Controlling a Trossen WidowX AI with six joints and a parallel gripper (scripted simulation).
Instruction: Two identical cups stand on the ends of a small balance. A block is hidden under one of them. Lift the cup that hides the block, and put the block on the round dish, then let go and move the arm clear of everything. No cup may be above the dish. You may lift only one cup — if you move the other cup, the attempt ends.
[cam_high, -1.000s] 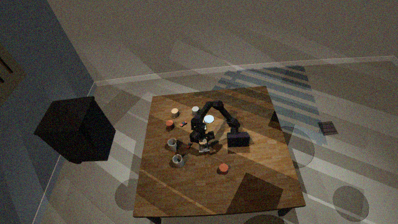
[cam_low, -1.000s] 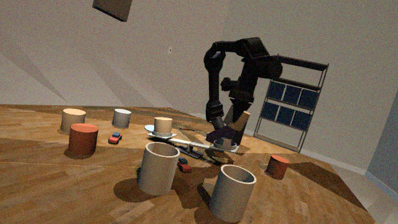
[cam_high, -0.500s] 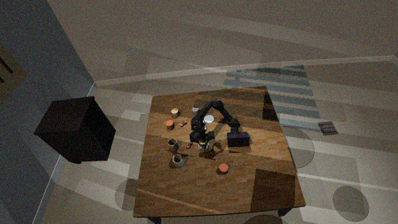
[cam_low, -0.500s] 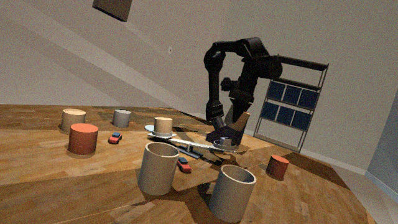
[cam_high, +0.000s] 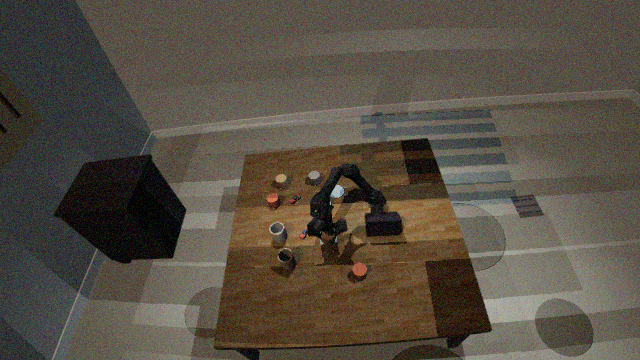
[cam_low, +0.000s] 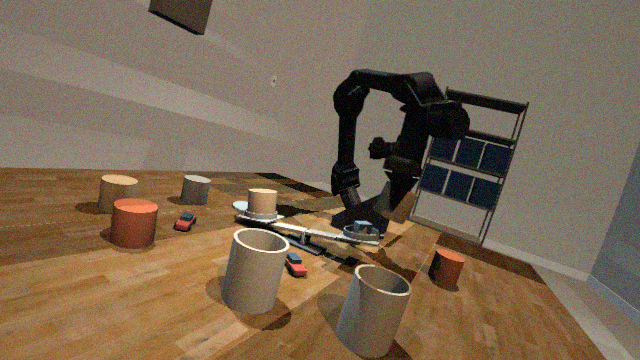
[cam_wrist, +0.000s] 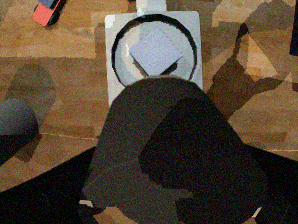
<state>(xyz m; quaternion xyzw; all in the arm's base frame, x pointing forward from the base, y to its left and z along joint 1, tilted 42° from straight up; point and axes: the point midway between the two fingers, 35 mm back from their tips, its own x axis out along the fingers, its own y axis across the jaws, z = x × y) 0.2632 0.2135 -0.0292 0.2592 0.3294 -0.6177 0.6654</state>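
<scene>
My gripper tip is now 30 mm past the round pale dish, 410 mm to the left of it and 150 mm above it. From my gripper tip the other things lie so: balance beam: 30 mm ahead, 170 mm to the right, 120 mm below; grey cup: 90 mm ahead, 480 mm to the right, 120 mm below.
</scene>
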